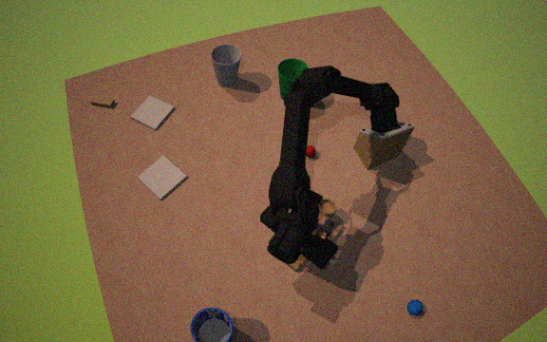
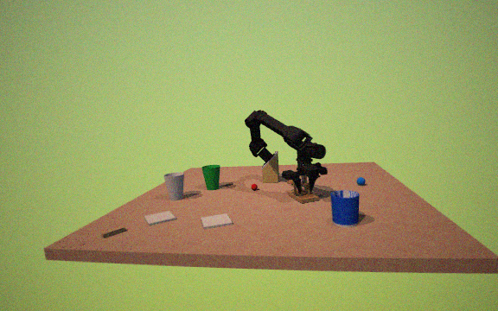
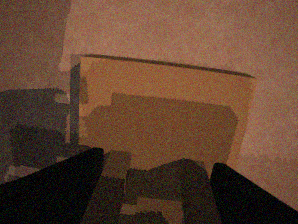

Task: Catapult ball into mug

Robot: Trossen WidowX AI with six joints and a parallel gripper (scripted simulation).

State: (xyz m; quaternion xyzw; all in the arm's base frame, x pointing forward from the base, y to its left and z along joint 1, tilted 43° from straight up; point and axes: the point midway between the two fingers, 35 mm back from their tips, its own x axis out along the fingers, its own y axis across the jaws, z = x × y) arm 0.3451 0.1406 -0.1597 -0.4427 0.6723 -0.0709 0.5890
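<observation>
Right now my gripper tip is 15 cm past the red ball, 26 cm to the left of it and 2 cm above it. Also, from my gripper tip: blue mug: 25 cm ahead, 15 cm to the left; blue ball: 23 cm behind, 25 cm to the left, 1 cm below; wooden catapult: 6 cm behind, 3 cm to the right, 2 cm above.
</observation>
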